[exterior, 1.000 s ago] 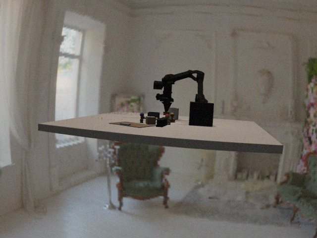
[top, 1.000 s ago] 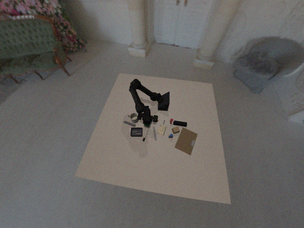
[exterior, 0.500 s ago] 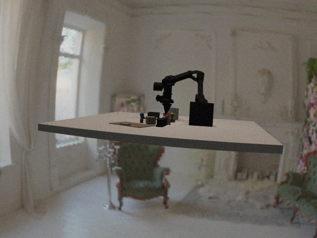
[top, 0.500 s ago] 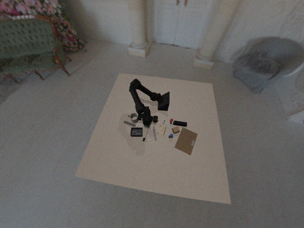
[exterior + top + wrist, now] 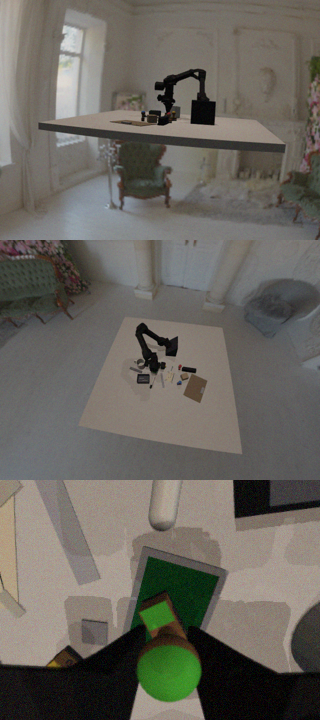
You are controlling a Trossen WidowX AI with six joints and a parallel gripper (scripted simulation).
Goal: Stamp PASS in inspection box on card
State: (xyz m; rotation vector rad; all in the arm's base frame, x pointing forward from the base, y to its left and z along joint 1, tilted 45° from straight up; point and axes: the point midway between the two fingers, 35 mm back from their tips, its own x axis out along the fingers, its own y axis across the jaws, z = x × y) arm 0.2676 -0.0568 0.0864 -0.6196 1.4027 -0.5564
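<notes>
My gripper tip is now right at the green-knobbed stamp. Also, from my gripper tip: grey ruler: 9 cm ahead, 8 cm to the left, 4 cm below; then green ink pad: 4 cm below; then yellow stamp: 6 cm behind, 8 cm to the left, 2 cm below.
</notes>
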